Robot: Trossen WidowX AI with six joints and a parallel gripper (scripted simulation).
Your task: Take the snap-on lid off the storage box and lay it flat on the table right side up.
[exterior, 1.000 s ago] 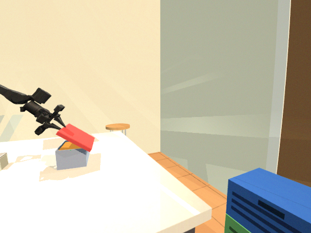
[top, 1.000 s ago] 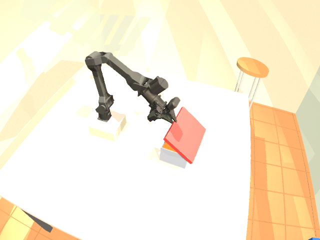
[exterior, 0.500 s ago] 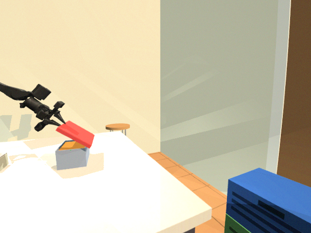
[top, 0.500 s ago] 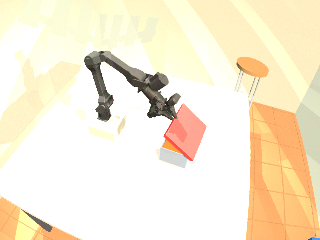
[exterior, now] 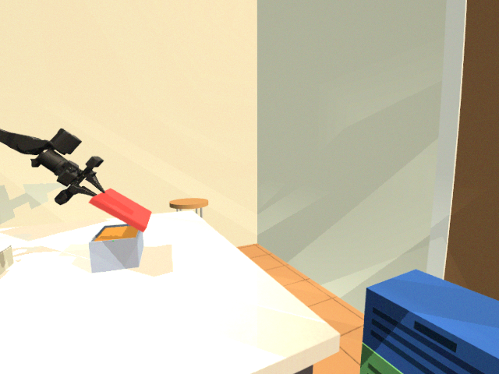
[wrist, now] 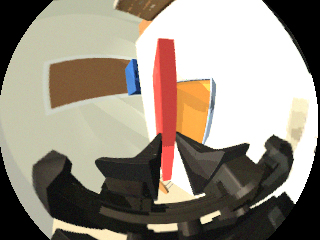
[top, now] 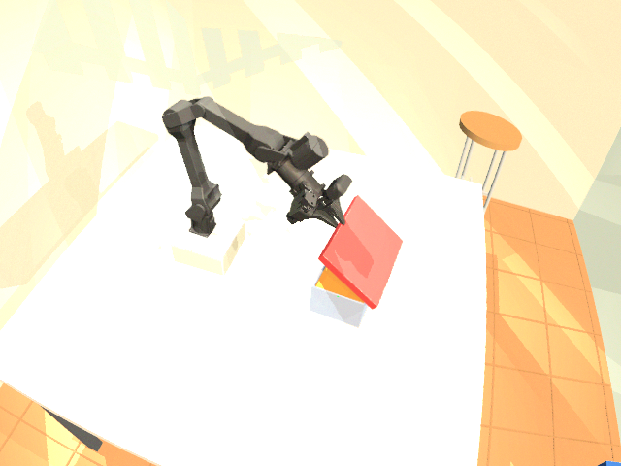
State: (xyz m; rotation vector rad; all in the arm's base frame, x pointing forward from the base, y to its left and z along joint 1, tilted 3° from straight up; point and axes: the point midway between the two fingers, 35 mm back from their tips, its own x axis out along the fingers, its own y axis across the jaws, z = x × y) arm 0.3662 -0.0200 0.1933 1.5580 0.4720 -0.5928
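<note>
Now: the red lid 70 mm ahead of my gripper tip, 40 mm below it and 10 mm to the right of it. Round my gripper tip: storage box (180 mm below, 40 mm ahead).
</note>
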